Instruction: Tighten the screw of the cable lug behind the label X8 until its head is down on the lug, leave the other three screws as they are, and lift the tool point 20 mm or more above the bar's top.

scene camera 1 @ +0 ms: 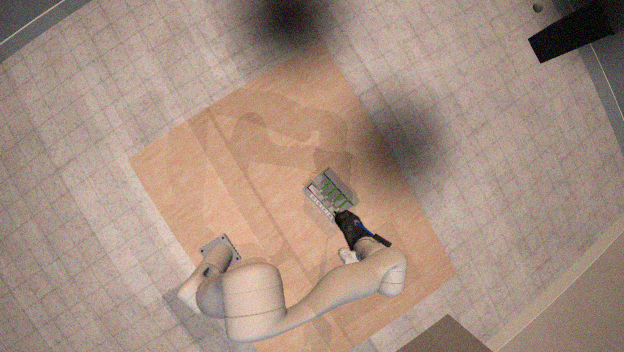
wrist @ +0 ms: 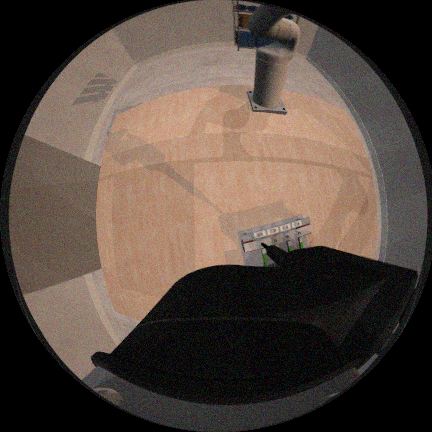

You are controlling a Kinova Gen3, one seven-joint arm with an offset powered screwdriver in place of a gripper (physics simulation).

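Frame: origin at the arm's base, x ahead, y left, z up, level; millimetres.
Seen in the pictures: hand, its tool point: (scene camera 1: 334,212) (wrist: 261,243); arm's base, origin of its link: (scene camera 1: 221,255) (wrist: 265,99).
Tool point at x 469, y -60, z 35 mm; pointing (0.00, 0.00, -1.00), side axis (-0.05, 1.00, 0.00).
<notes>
Pixels of each thing's top centre, then the offset from my tool point to it. Level surfaces: height alone.
- grey terminal block, centre of its top: (wrist: 284,253) (scene camera 1: 333,196) 23 mm ahead, 55 mm left, 3 mm up
- screwdriver tool, centre of its top: (wrist: 271,250) 0 mm ahead, 0 mm left, 64 mm up
- wooden surface, height of its surface: 47 mm down
The grey terminal block (scene camera 1: 342,188) (wrist: 252,259) lies on the wooden surface, with a pale bar, a row of white labels (scene camera 1: 321,205) (wrist: 273,230) and green cables (scene camera 1: 327,185) (wrist: 265,259) behind them. The label lettering is too blurred to read, so I cannot tell which is X8. My screwdriver tool (scene camera 1: 336,214) (wrist: 263,244) has no fingers. Its dark tip is at the bar behind the leftmost label in the wrist view and hides the screw place there. Small dark screws (wrist: 287,236) show behind the other labels. Contact and screw height cannot be told.
The arm's base plate (scene camera 1: 223,240) (wrist: 267,107) stands on the wooden surface (scene camera 1: 170,185) (wrist: 150,215). The arm reaches over the surface to the block from the lower side of the scene view. A brown box-like shape (scene camera 1: 445,335) (wrist: 55,215) stands beyond the surface's edge.
</notes>
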